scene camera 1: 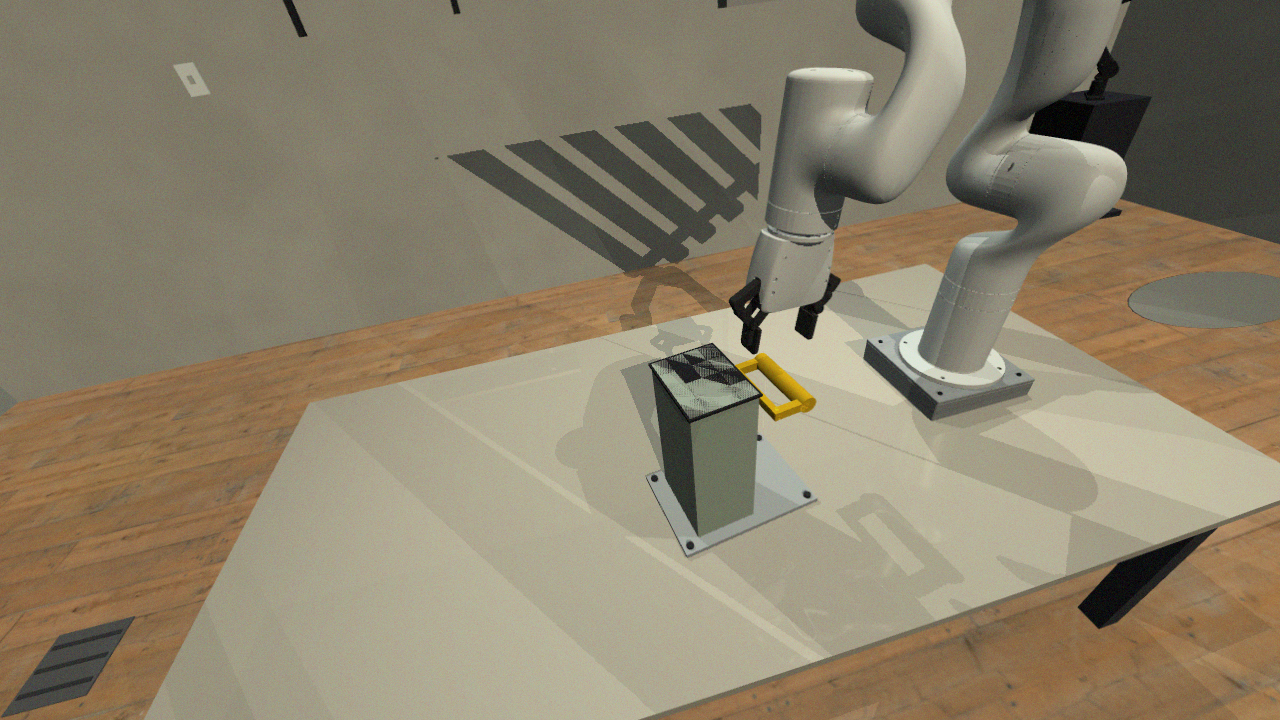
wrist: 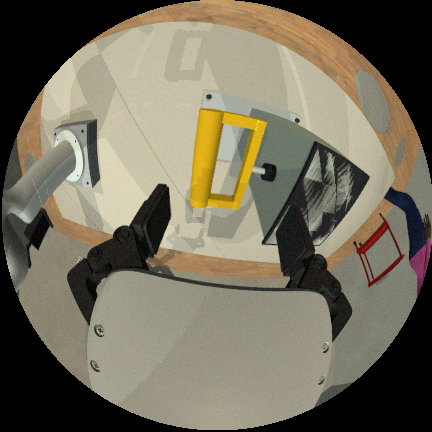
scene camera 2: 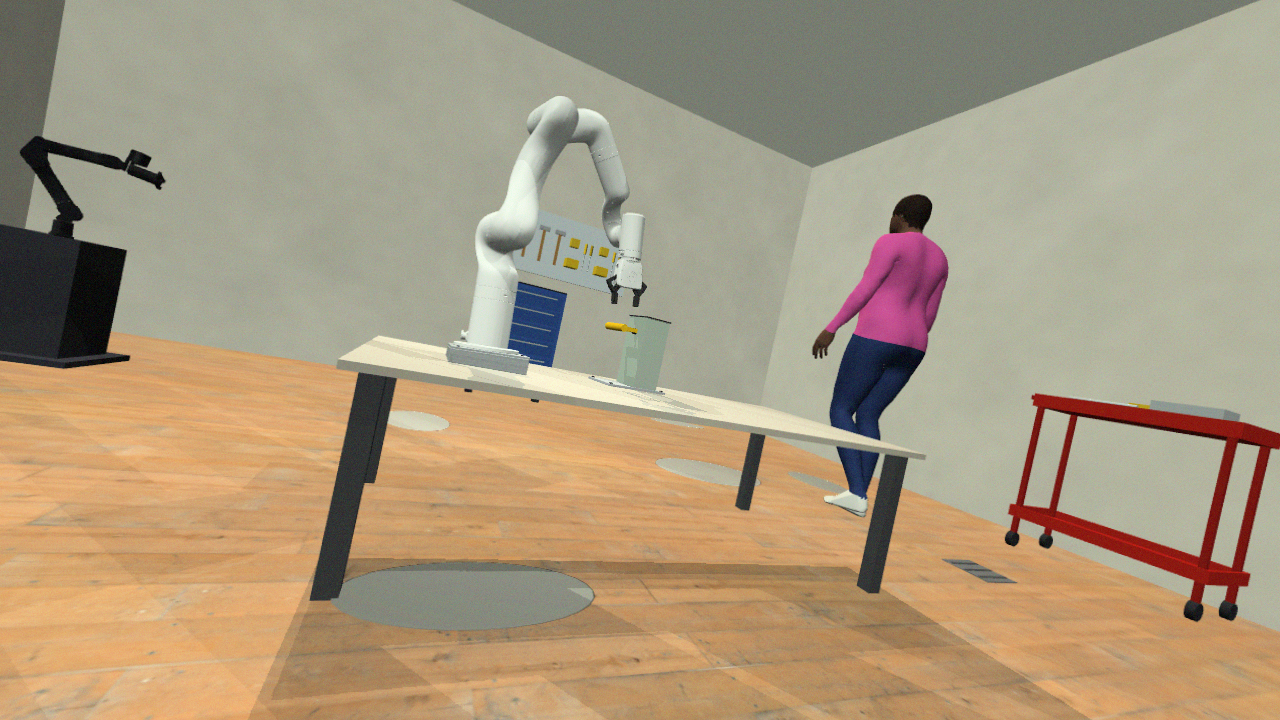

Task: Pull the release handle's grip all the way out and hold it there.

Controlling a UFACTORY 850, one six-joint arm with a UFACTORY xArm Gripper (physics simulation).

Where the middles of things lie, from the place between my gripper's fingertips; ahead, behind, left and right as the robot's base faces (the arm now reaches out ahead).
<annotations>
I see the bolted plate (scene camera 1: 779, 491) 290 mm below my hand, 70 mm ahead of it and 10 mm to the left of it.
</annotations>
